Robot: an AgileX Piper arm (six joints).
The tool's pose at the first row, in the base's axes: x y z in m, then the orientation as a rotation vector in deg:
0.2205 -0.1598 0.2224 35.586 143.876 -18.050
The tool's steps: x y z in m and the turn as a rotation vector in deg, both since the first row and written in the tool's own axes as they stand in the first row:
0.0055 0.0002 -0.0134 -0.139 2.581 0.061
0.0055 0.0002 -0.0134 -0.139 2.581 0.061
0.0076 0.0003 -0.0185 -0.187 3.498 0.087
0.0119 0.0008 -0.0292 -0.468 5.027 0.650
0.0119 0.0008 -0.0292 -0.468 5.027 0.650
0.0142 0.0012 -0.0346 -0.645 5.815 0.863
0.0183 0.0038 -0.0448 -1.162 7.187 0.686
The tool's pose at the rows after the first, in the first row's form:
0.2106 -0.1531 0.2305 36.396 146.314 -17.230
0.2106 -0.1531 0.2305 36.396 146.314 -17.230
0.2068 -0.1505 0.2336 36.690 147.177 -16.933
0.1991 -0.1449 0.2401 37.755 148.407 -15.975
0.1991 -0.1449 0.2401 37.755 148.407 -15.975
0.1952 -0.1419 0.2434 38.196 149.068 -15.463
0.1889 -0.1347 0.2494 38.186 150.438 -14.496

